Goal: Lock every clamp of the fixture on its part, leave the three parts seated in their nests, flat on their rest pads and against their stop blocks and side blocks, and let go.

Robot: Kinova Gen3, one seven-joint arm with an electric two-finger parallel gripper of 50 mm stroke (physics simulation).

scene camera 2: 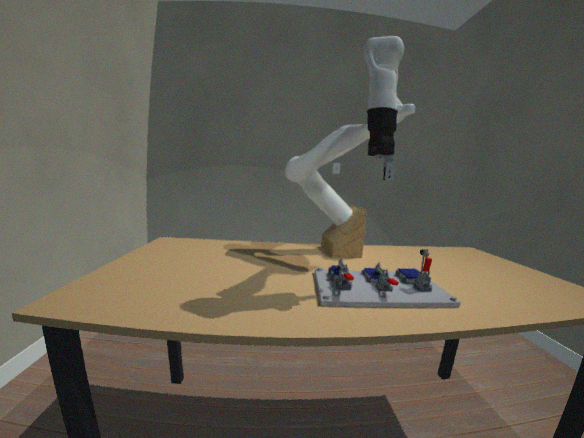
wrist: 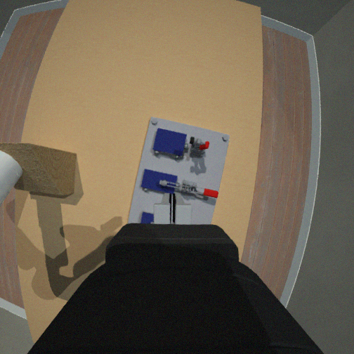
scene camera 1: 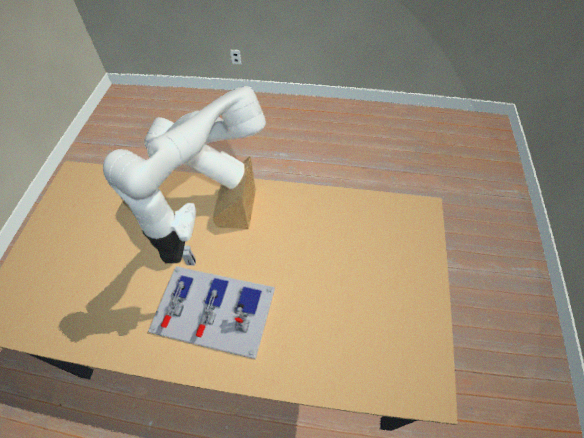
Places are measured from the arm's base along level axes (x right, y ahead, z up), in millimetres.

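Pixels of known places: gripper, between the fingertips: (scene camera 2: pixel 387 180) (scene camera 1: pixel 191 262); arm's base, origin of its link: (scene camera 2: pixel 344 217) (scene camera 1: pixel 236 177).
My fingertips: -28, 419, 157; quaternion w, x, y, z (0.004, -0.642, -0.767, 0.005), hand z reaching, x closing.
Observation:
For each thing: its top centre in the pictures, then the offset to it from my fingertips, as dx, dy, dz. "*": a spot on its surface instead. Level surfaces: height alone.
- grey fixture plate, a spot on its surface: (scene camera 2: pixel 410 298) (scene camera 1: pixel 217 341) * -51, +113, -283
- right part, centre of its top: (scene camera 2: pixel 412 272) (scene camera 1: pixel 248 300) -114, -28, -262
- middle clamp, centre of its top: (scene camera 2: pixel 385 269) (scene camera 1: pixel 206 311) -3, +45, -231
- middle part, centre of its top: (scene camera 2: pixel 376 272) (scene camera 1: pixel 216 291) -4, -35, -267
- left clamp, centre of its top: (scene camera 2: pixel 345 264) (scene camera 1: pixel 171 302) +107, +44, -221
- left part, centre of its top: (scene camera 2: pixel 339 269) (scene camera 1: pixel 183 286) +106, -26, -257
- table, height of its surface: dz -298
A grey fixture plate (scene camera 1: pixel 225 342) (scene camera 2: pixel 410 298) (wrist: pixel 215 167) bears three blue parts. The right part (scene camera 1: pixel 250 301) (scene camera 2: pixel 407 274) (wrist: pixel 170 141) is uncovered; its clamp (scene camera 1: pixel 242 325) (scene camera 2: pixel 424 282) (wrist: pixel 198 149) has its arm and red handle raised. The middle clamp (scene camera 1: pixel 209 314) (scene camera 2: pixel 384 282) (wrist: pixel 189 187) has its arm down over the middle part (scene camera 1: pixel 218 285) (wrist: pixel 151 180) and its handle low. The left clamp (scene camera 1: pixel 175 305) (scene camera 2: pixel 342 281) stands likewise over the left part (scene camera 1: pixel 188 281) (wrist: pixel 147 218). Seating against the blocks is too small to tell. My gripper (scene camera 1: pixel 189 255) (scene camera 2: pixel 388 172) (wrist: pixel 171 202) is shut and empty, high above the table.
The wooden arm base (scene camera 1: pixel 234 210) (scene camera 2: pixel 345 240) (wrist: pixel 50 167) stands behind the fixture on the table (scene camera 1: pixel 360 300) (scene camera 2: pixel 150 290) (wrist: pixel 110 75). In the wrist view, the fingers and gripper body hide part of the fixture's left end.

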